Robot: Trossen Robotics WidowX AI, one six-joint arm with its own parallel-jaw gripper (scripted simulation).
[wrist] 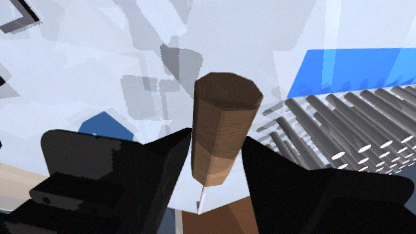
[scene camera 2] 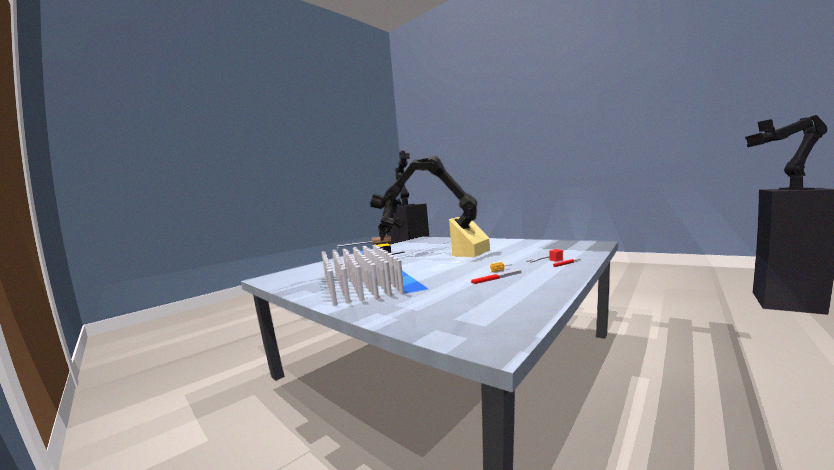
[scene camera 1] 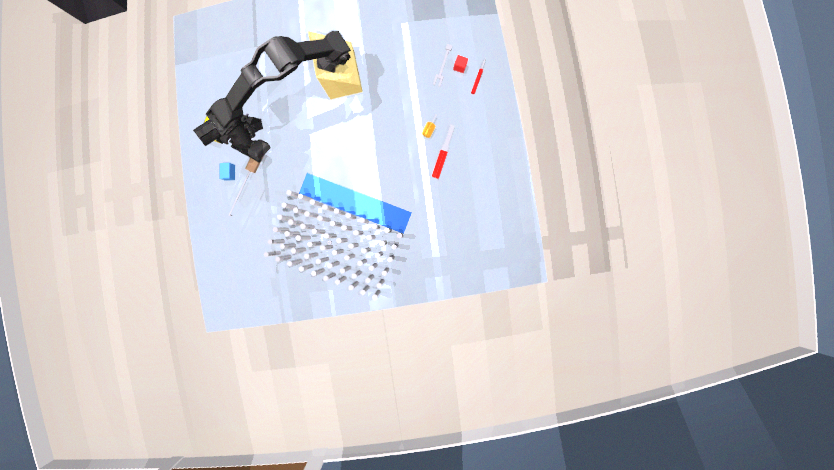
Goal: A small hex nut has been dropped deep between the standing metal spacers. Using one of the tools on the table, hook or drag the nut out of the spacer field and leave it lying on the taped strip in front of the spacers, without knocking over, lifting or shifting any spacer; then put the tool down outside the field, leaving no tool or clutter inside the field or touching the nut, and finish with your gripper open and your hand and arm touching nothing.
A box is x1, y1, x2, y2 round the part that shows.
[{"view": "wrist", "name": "gripper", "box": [0, 127, 415, 233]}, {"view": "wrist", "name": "wooden-handled tool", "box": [191, 72, 262, 213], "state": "held by the gripper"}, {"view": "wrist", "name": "blue cube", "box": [78, 111, 133, 140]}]
